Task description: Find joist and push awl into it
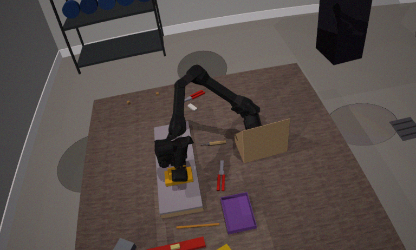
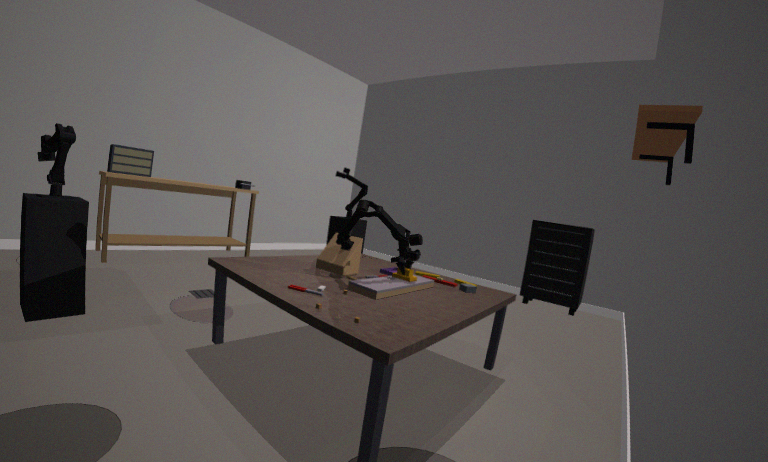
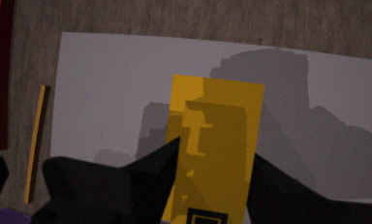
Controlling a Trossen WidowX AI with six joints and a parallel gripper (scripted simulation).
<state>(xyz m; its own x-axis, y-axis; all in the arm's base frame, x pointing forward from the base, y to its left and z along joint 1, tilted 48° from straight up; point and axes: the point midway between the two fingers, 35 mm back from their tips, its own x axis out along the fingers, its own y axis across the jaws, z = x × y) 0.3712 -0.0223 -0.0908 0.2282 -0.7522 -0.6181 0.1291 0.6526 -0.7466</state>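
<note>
The small light lies 4 cm behind my gripper tip and 3 cm above it. From my gripper tip the other things lie so: pencil (24 cm to the left, 6 cm below, 3 cm behind); then awl (20 cm behind, 17 cm to the right, 6 cm below); then yellow stud finder (2 cm behind, 2 cm above).
</note>
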